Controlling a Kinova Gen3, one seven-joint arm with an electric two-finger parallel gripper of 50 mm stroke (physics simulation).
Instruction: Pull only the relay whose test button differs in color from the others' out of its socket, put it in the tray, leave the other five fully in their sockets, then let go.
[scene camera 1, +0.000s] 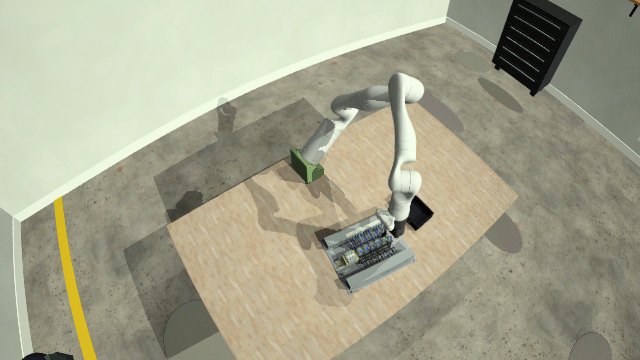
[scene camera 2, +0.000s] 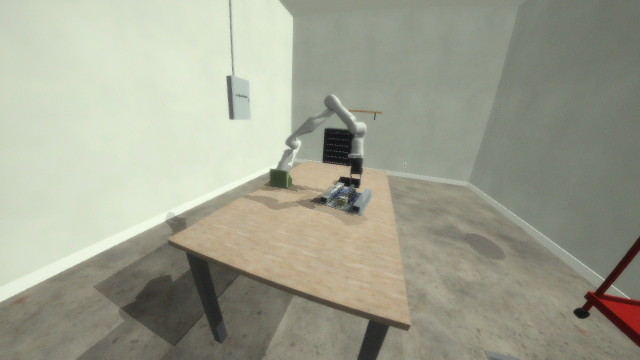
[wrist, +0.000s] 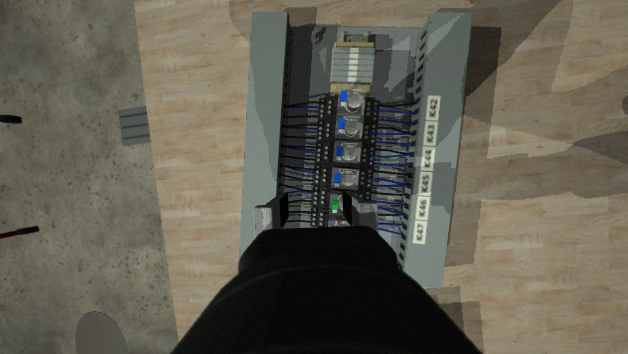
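Observation:
Visible to me: my gripper (wrist: 315, 203); a grey panel (wrist: 311, 64).

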